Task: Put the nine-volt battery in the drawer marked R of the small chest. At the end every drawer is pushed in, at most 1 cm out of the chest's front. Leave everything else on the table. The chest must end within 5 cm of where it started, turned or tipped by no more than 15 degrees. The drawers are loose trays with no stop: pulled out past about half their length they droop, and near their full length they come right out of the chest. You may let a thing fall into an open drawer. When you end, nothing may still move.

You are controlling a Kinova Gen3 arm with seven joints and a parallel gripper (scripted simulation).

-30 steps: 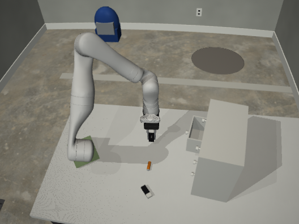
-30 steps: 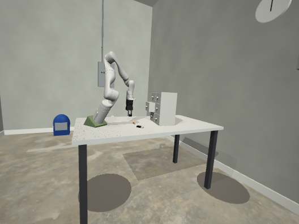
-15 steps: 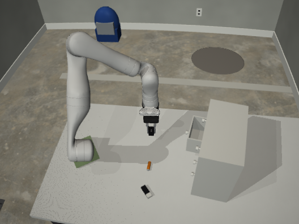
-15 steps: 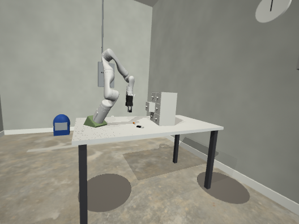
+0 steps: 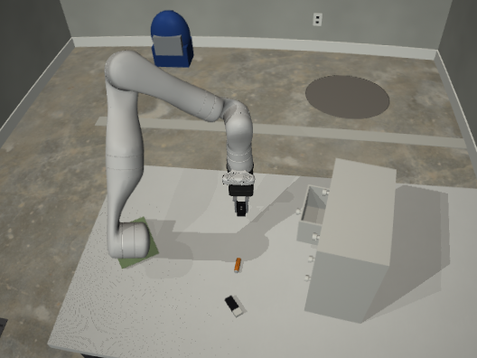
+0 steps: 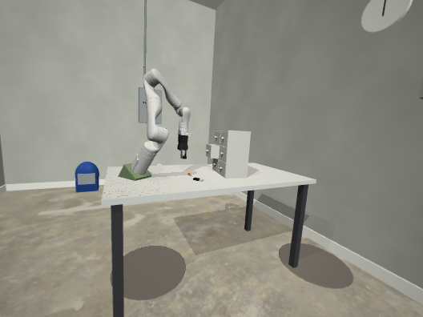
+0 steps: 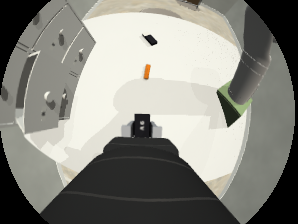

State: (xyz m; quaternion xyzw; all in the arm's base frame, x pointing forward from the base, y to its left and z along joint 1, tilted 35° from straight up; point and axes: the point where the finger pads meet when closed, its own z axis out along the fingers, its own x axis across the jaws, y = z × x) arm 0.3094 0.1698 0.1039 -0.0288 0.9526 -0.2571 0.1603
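Now: the nine-volt battery 10 mm to the left of my hand and 10 mm below it. From my hand the other things lie so: black-and-white block (20 mm behind, 290 mm to the right, 110 mm below); then orange cylinder (10 mm behind, 150 mm to the right, 110 mm below).
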